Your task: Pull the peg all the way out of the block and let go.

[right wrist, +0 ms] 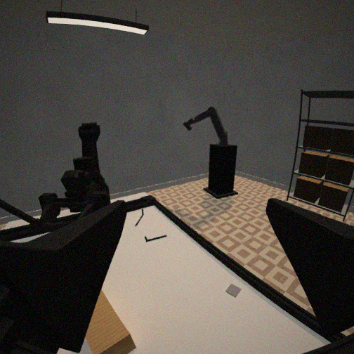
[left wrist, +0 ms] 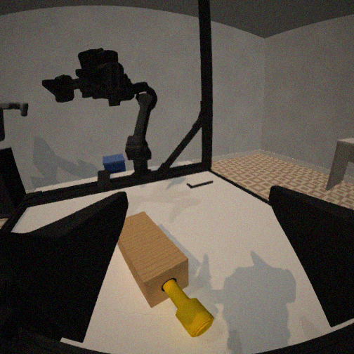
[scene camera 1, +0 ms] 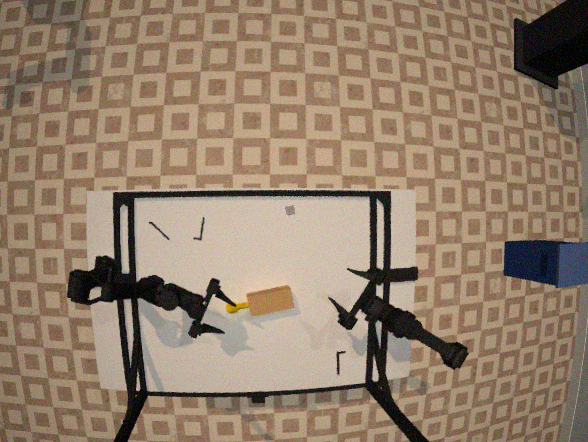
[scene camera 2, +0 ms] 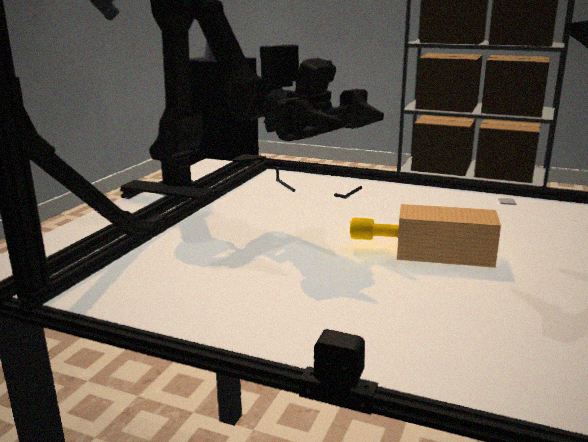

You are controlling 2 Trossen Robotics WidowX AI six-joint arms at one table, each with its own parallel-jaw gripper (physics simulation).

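Places are measured from the left arm's base along level axes (x back, y right, z up), in metres.
Pixels of known places: left gripper, fingertip midpoint: (scene camera 1: 230,319) (scene camera 2: 363,120); right gripper, fingertip midpoint: (scene camera 1: 337,283) (scene camera 2: 583,26); left arm's base, origin of the base link: (scene camera 1: 108,267) (scene camera 2: 176,184).
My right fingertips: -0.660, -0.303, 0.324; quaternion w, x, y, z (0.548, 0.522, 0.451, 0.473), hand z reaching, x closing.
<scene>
For each thing: its top centre in the pictures, then the offset to it from my right fingertips, as dx, dy, dz. "spot": a spot on its surface instead. Level surfaces: height alone.
- yellow peg, middle of its top: (scene camera 2: 390,220) (scene camera 1: 244,306) +0.166, +0.211, -0.292
- wooden block, middle of its top: (scene camera 2: 448,214) (scene camera 1: 270,302) +0.095, +0.160, -0.275
- table, its level: dz -0.344
- small grey square, surface spot: (scene camera 1: 290,210) spot: +0.155, -0.149, -0.340
A yellow peg (scene camera 1: 233,308) (scene camera 2: 362,228) (left wrist: 194,316) has its thin shaft in the hole in one end of a wooden block (scene camera 1: 270,300) (scene camera 2: 448,236) (left wrist: 154,249) (right wrist: 106,326). Its thicker head and part of the shaft stick out toward the left arm; how deep the rest sits is hidden. The block rests on the white table. My left gripper (scene camera 1: 229,318) (left wrist: 199,195) is open and empty, above the peg's head and apart from it, with one fingertip over the peg in scene camera 1. My right gripper (scene camera 1: 339,284) (right wrist: 198,206) is open and empty, well beyond the block's other end.
A black frame (scene camera 1: 250,193) (scene camera 2: 165,345) edges the table (scene camera 1: 240,240), with uprights at its sides. Thin black angled marks (scene camera 1: 201,230) (scene camera 2: 350,192) and a small grey square (scene camera 1: 290,210) (right wrist: 233,290) lie toward the far edge. A black camera box (scene camera 2: 340,355) sits on the near rail.
</scene>
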